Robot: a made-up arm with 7 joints. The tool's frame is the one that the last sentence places. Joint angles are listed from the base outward.
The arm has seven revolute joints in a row. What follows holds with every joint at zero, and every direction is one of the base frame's. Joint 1 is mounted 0.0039 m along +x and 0.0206 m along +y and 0.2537 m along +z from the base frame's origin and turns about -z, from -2.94 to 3.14 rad. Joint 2 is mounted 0.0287 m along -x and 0.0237 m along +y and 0.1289 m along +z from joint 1 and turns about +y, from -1.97 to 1.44 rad. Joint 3 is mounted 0.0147 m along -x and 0.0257 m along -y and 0.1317 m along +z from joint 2 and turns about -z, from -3.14 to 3.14 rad. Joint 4 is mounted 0.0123 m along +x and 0.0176 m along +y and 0.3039 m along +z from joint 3 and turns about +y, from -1.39 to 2.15 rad. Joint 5 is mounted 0.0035 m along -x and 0.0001 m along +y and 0.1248 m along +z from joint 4 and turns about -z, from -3.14 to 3.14 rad. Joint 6 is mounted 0.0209 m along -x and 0.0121 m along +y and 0.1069 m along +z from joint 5 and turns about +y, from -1.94 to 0.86 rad. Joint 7 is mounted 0.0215 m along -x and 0.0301 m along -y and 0.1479 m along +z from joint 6 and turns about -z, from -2.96 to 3.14 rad. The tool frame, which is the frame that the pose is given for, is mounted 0.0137 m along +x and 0.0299 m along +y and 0.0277 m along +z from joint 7; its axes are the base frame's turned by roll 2.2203, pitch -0.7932 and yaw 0.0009 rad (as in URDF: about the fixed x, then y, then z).
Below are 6 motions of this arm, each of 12 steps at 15 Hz.
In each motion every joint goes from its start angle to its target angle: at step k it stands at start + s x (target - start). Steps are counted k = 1, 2, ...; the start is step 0. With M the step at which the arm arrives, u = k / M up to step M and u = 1 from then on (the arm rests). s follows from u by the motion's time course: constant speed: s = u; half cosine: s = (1 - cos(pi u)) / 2; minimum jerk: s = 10 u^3 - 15 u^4 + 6 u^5.
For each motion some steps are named. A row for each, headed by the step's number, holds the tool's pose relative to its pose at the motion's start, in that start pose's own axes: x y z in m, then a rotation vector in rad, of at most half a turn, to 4 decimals.
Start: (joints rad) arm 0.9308 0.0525 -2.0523 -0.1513 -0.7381 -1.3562 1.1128
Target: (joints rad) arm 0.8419 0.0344 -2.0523 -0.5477 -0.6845 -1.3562 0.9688
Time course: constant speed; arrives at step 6
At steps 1, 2, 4, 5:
1: -0.0044 0.0178 -0.0072 0.0765 0.0288 0.0089
2: -0.0089 0.0362 -0.0130 0.1526 0.0575 0.0195
4: -0.0186 0.0744 -0.0202 0.3030 0.1144 0.0460
5: -0.0238 0.0940 -0.0215 0.3773 0.1428 0.0620

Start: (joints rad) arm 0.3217 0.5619 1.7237 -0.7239 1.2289 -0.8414 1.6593
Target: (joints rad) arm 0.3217 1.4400 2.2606 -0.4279 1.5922 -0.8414 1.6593
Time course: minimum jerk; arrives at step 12
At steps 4, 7, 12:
4: 0.0321 0.1458 0.0446 0.1641 -0.0509 0.1326
7: 0.0894 0.3960 0.2296 0.4398 -0.2675 0.4261
12: 0.1145 0.5185 0.4244 0.5676 -0.5280 0.6421

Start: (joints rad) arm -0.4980 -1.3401 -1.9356 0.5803 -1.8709 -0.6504 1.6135
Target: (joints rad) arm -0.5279 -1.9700 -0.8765 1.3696 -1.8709 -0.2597 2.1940
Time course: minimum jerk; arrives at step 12
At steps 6, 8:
6: 0.0661 -0.0732 0.0900 -0.6471 -0.5779 0.4570
8: 0.0415 -0.0670 0.1389 -0.8915 -0.9070 0.7317

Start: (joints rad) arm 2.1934 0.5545 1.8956 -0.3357 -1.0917 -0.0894 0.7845
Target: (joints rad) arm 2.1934 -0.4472 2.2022 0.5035 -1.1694 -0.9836 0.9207
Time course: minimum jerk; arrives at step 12
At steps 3, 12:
3: 0.0082 0.0461 0.0961 0.0644 -0.1593 0.0962
12: -0.4979 0.1448 0.8170 0.4096 -1.7231 0.9407

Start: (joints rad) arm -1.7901 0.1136 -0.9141 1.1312 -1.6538 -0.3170 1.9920
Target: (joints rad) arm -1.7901 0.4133 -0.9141 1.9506 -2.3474 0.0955 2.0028
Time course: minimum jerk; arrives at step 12
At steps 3, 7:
3: 0.0358 -0.0339 0.0066 -0.0068 0.0092 -0.1395
7: 0.1378 -0.2278 0.0620 0.1058 0.0483 -0.8463

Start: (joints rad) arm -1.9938 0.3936 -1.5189 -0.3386 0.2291 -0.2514 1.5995
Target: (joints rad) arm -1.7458 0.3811 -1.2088 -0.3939 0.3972 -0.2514 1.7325
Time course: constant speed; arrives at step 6
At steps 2, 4, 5, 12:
2: -0.0167 0.0445 0.0127 -0.1295 -0.1196 0.2145
4: -0.0411 0.0854 0.0210 -0.2544 -0.2471 0.4276
5: -0.0557 0.1040 0.0234 -0.3149 -0.3136 0.5335
12: -0.0718 0.1212 0.0245 -0.3741 -0.3820 0.6392

